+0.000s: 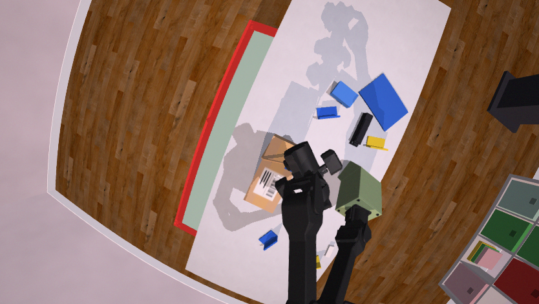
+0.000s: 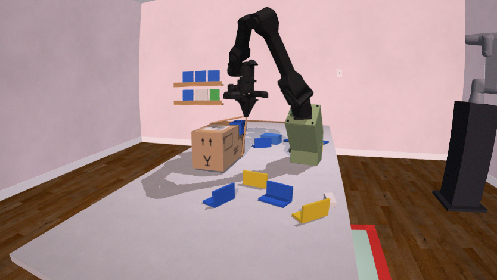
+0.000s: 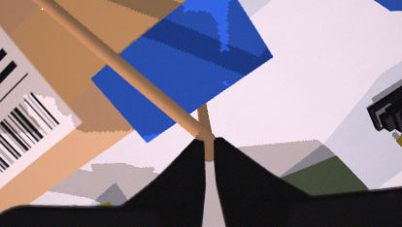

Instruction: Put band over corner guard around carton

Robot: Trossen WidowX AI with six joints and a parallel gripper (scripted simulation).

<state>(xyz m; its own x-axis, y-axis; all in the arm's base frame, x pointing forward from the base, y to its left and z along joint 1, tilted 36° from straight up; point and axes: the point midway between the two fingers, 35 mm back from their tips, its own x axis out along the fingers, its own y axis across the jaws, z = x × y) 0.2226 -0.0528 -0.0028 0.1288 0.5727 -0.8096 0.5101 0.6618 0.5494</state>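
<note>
Now: hand 130 mm above the brown carton, 80 mm to the right of it and 80 mm short of it. From my hand the other things lie so: black bar 220 mm to the right, 180 mm below, 160 mm behind; blue board 370 mm to the right, 210 mm behind, 200 mm below.
</note>
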